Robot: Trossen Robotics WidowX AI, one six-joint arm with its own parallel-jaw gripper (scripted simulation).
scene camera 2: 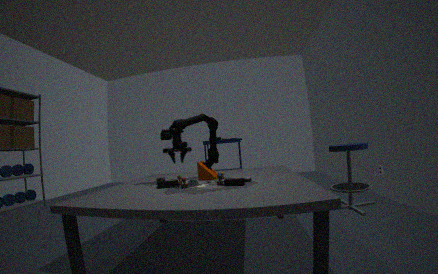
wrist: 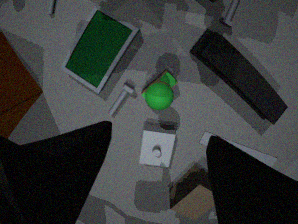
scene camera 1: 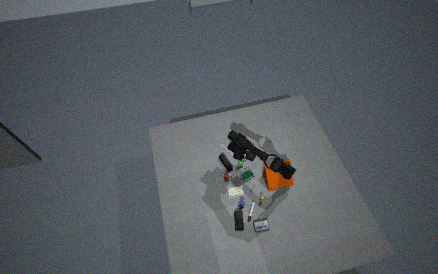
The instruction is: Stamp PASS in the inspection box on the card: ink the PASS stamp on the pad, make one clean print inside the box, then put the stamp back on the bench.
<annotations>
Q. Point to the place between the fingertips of my gripper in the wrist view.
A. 160,137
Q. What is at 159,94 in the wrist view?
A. A green-knobbed stamp.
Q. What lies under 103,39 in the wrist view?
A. A green ink pad.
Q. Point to a long black bar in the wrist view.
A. At 213,50
</annotations>
